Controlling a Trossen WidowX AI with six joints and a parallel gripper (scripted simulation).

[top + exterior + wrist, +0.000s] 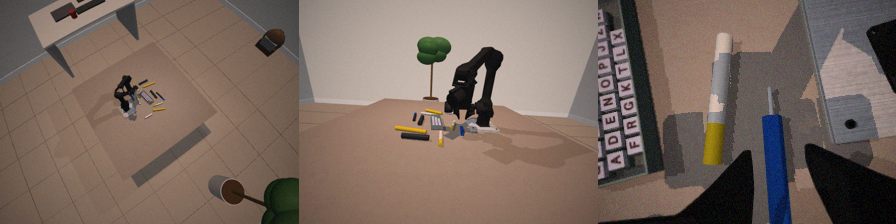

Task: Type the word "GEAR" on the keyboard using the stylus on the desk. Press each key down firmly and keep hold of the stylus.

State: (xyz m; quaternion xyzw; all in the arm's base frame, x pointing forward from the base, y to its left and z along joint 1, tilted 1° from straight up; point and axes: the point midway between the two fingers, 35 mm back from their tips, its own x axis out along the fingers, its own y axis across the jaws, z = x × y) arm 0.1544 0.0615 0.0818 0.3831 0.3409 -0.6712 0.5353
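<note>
Now: the blue stylus 6 cm below my gripper tip, 2 cm to the right of it and 1 cm behind it. The rest, counted from my gripper tip: yellow rod: 26 cm ahead, 6 cm below; then stylus tip: 6 cm below, 5 cm to the right, 2 cm behind.
</note>
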